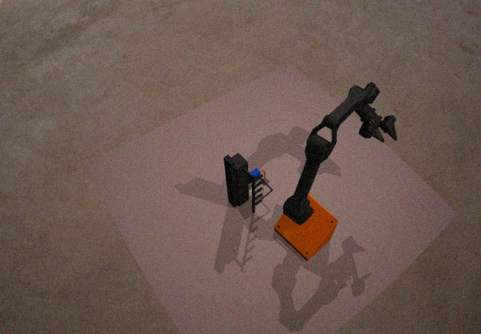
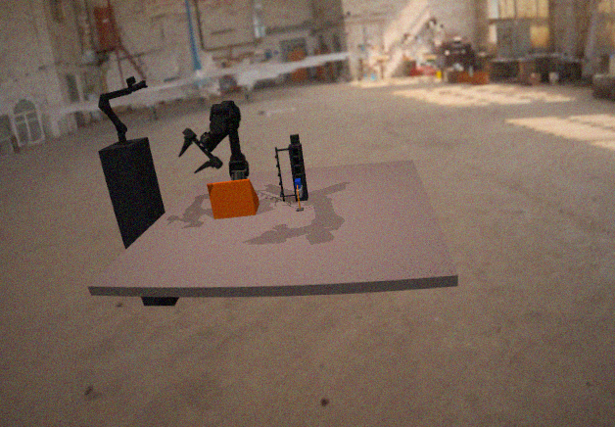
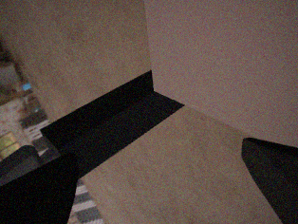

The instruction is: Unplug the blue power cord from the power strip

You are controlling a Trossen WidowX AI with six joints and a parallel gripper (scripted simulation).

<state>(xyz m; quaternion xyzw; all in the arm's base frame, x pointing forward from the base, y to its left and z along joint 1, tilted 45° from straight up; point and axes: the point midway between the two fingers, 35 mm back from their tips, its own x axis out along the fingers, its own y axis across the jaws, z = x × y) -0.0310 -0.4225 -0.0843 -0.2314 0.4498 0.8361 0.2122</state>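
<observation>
Now: the blue plug 420 mm to the left of my gripper tip, 340 mm ahead of it and 230 mm below it. From my gripper tip the other things lie so: thin black rack (480 mm to the left, 250 mm ahead, 210 mm below).
</observation>
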